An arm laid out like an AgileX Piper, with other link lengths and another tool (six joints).
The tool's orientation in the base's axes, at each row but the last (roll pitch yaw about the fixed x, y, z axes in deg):
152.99 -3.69 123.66
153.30 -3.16 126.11
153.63 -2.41 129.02
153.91 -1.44 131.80
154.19 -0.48 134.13
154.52 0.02 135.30
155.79 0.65 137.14
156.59 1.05 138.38
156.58 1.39 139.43
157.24 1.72 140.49
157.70 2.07 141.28
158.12 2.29 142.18
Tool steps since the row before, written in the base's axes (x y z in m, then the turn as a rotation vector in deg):
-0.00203 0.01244 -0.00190 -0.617 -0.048 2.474
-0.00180 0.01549 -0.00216 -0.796 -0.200 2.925
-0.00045 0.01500 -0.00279 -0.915 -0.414 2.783
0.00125 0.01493 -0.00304 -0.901 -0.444 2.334
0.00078 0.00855 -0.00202 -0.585 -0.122 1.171
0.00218 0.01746 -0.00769 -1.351 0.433 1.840
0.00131 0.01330 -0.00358 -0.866 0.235 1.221
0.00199 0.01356 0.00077 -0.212 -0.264 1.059
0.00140 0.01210 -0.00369 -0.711 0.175 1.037
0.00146 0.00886 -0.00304 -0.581 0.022 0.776
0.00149 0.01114 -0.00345 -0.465 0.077 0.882
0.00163 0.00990 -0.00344 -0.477 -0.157 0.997
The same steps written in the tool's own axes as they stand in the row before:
0.01133 0.00344 0.00471 0.461 0.631 -2.428
0.01344 0.00555 0.00604 0.468 0.625 -2.936
0.01181 0.00669 0.00699 0.371 0.360 -2.913
0.01022 0.00832 0.00775 0.328 0.154 -2.515
0.00558 0.00496 0.00470 0.330 0.054 -1.272
0.01073 0.00928 0.01294 1.264 0.212 -1.938
0.00813 0.00827 0.00754 0.781 0.124 -1.293
0.00750 0.01088 0.00372 -0.036 0.110 -1.106
0.00689 0.00787 0.00725 0.629 0.116 -1.097
0.00460 0.00604 0.00568 0.439 -0.020 -0.864
0.00593 0.00768 0.00665 0.379 0.127 -0.917
0.00492 0.00697 0.00630 0.240 -0.011 -1.090

